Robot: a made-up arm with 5 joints.
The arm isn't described. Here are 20 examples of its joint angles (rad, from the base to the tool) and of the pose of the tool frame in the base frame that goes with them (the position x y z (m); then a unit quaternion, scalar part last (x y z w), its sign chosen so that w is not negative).
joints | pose
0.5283 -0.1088 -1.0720 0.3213 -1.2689 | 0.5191 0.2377 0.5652 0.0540 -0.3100 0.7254 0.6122
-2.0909 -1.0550 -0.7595 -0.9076 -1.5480 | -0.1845 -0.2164 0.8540 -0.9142 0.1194 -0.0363 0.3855
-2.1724 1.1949 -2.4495 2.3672 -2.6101 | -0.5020 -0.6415 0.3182 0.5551 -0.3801 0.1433 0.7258
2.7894 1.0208 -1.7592 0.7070 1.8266 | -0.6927 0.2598 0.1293 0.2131 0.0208 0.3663 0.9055
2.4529 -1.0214 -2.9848 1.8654 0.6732 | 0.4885 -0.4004 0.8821 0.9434 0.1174 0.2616 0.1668
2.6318 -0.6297 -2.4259 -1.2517 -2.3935 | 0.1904 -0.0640 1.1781 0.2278 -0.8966 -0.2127 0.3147
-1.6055 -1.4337 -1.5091 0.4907 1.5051 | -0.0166 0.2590 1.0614 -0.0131 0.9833 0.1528 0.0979
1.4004 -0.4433 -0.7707 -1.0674 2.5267 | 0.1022 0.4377 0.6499 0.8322 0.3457 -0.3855 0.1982
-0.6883 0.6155 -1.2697 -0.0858 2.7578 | 0.4871 -0.4695 0.2341 -0.2153 0.3088 0.8778 0.2962
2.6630 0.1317 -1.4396 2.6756 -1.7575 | -0.5222 0.3130 0.6175 0.3540 -0.6823 -0.5682 0.2939
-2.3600 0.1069 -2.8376 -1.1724 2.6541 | -0.1607 -0.1154 1.1717 0.2916 -0.8677 0.3445 0.2086
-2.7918 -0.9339 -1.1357 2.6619 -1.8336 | -0.2142 -0.0314 0.9255 0.3465 -0.3260 -0.4905 0.7301
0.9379 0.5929 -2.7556 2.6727 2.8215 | 0.3825 0.4547 0.9022 -0.1892 -0.2897 -0.7808 0.5202
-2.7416 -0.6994 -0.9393 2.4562 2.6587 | -0.3646 -0.1262 0.7531 0.2070 -0.3874 0.3799 0.8141
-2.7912 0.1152 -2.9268 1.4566 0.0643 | -0.2216 -0.0650 1.1657 -0.6315 -0.3341 -0.6858 0.1388
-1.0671 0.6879 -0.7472 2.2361 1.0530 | 0.1465 -0.3279 0.0687 -0.0688 0.7702 -0.5791 0.2582
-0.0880 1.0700 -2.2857 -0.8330 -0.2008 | 0.8244 -0.1171 0.3807 0.0565 -0.8745 0.1467 0.4588
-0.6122 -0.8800 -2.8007 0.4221 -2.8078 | -0.4840 0.2599 1.0471 -0.9859 0.0362 0.0108 0.1631
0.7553 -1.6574 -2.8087 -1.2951 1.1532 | -0.5921 -0.5849 0.4332 -0.0610 0.0098 -0.2833 0.9570
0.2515 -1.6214 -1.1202 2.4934 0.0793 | -0.1847 -0.0846 0.9260 0.2205 -0.1859 0.0124 0.9574
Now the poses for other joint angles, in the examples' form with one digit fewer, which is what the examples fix.
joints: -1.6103 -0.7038 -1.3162 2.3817 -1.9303
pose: -0.074 -0.296 0.939 0.367 -0.073 0.054 0.926
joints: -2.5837 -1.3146 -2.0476 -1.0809 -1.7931
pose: 0.390 0.298 1.012 0.758 -0.480 -0.250 0.365
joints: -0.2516 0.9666 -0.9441 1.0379 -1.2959
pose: 0.320 -0.149 -0.040 0.485 0.401 0.253 0.735
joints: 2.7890 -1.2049 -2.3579 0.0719 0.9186
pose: 0.523 -0.192 1.015 -0.865 -0.339 0.258 0.264
